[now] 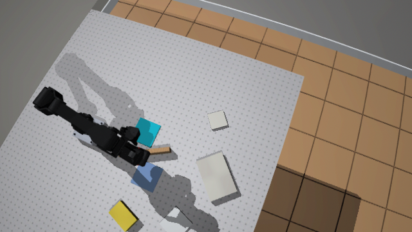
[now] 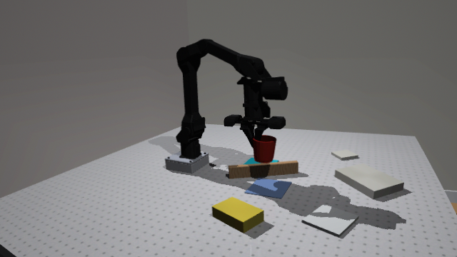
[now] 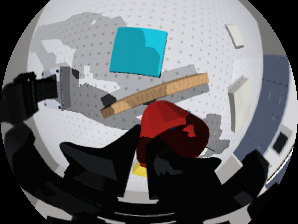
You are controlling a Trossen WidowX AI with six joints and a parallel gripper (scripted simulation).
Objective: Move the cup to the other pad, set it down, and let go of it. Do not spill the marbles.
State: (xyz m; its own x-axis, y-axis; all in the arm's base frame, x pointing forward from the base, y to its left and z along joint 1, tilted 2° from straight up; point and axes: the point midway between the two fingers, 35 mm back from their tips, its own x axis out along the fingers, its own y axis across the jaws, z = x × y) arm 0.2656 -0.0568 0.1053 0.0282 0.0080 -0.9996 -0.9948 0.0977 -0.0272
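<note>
Right now my gripper tip is 20 mm past the cyan pad, 120 mm to the right of it and 110 mm above it. Also, from my gripper tip: dark red cup (30 mm ahead, 10 mm to the right); then yellow block (20 mm ahead, 260 mm to the right, 90 mm below); then wooden bar (20 mm ahead, 30 mm to the left, 90 mm below).
</note>
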